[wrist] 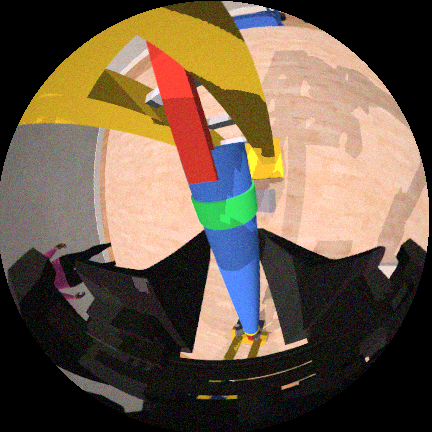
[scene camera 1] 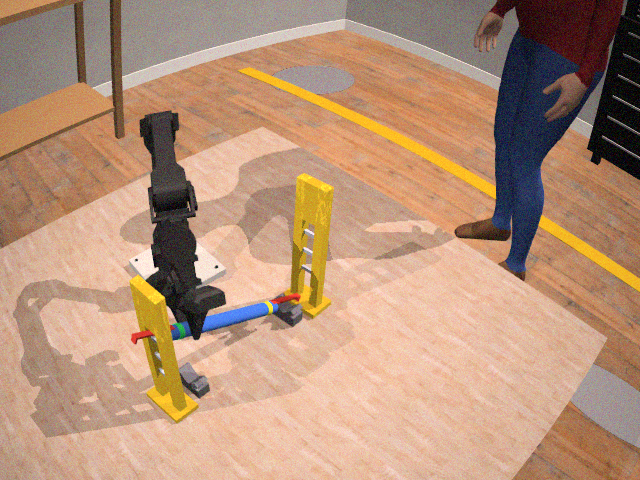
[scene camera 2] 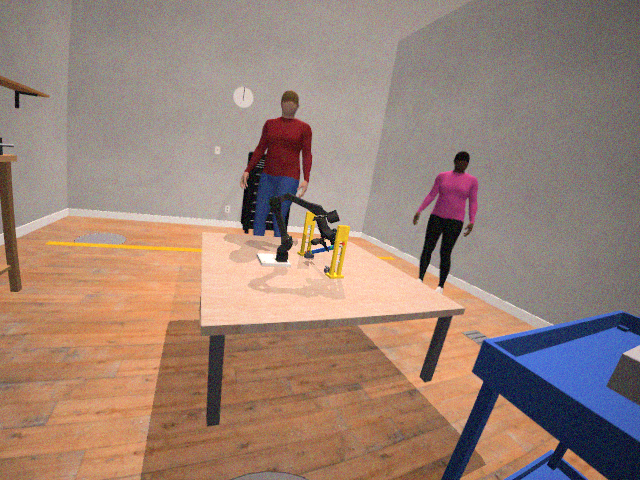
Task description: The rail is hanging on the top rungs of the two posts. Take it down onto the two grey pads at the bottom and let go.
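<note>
The blue rail slants. Its green-banded end is high, its red hook reaching through the left yellow post near the top rung; hook-to-rung contact is unclear. Its yellow-banded end is low, near the right yellow post's foot and right grey pad, below that post's rungs; contact with the pad is unclear. The left grey pad lies below the high end. My gripper is shut on the rail near the green band.
The arm's white base plate is on the wooden table, behind the rail. A person in red stands beyond the table. A blue cart is at the right in the second scene view.
</note>
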